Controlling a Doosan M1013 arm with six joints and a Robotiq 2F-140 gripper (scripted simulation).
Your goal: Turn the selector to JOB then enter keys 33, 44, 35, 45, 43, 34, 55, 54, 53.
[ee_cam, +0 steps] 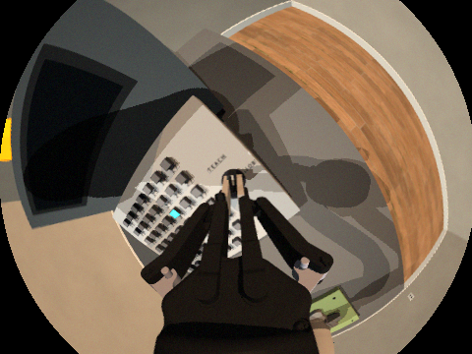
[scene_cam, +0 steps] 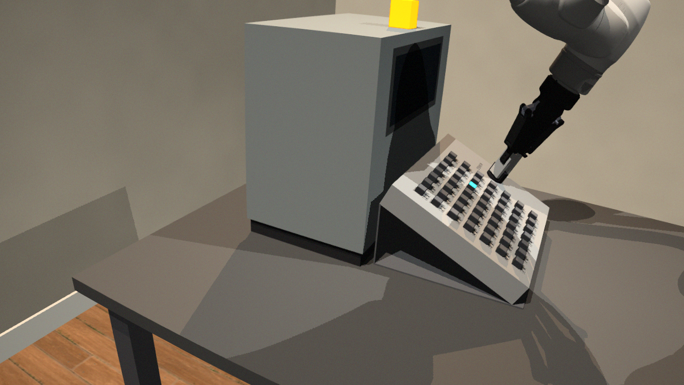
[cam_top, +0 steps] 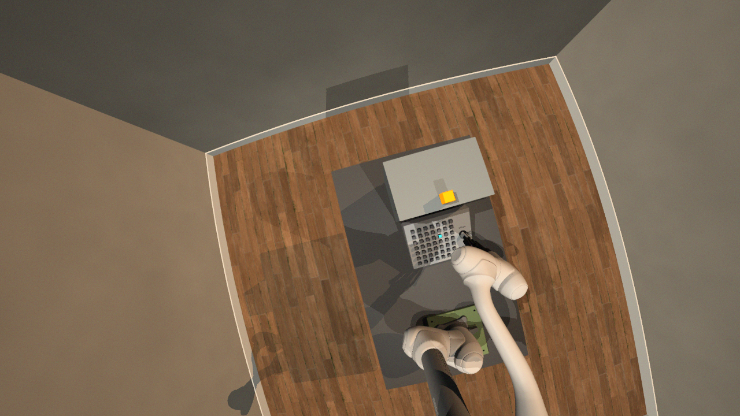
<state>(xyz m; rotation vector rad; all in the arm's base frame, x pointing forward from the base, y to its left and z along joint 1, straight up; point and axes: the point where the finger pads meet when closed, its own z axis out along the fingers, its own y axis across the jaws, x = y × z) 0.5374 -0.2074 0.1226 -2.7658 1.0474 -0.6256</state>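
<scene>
The black selector knob is 2 cm below my hand, 2 cm ahead of it and 1 cm to the right of it. From my hand the other things lie so: sloped grey keypad (11 cm to the left, 7 cm below, 4 cm ahead).
</scene>
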